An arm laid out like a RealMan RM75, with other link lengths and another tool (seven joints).
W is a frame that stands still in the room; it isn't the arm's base.
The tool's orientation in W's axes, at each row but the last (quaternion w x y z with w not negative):
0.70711, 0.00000, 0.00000, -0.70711
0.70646, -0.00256, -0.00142, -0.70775
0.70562, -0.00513, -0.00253, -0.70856
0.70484, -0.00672, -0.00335, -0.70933
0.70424, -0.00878, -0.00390, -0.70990
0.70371, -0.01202, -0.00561, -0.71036
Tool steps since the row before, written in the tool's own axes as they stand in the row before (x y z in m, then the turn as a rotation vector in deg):
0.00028, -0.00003, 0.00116, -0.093, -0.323, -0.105
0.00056, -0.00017, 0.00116, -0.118, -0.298, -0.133
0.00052, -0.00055, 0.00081, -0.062, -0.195, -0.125
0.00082, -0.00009, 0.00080, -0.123, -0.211, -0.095
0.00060, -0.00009, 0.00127, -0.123, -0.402, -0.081
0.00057, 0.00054, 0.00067, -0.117, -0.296, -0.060
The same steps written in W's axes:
-0.00003, -0.00028, 0.00116, -0.323, 0.093, -0.105
-0.00017, -0.00055, 0.00116, -0.298, 0.118, -0.133
-0.00055, -0.00051, 0.00082, -0.195, 0.061, -0.125
-0.00009, -0.00081, 0.00081, -0.211, 0.123, -0.096
-0.00009, -0.00058, 0.00128, -0.402, 0.125, -0.080
0.00054, -0.00056, 0.00068, -0.295, 0.118, -0.060

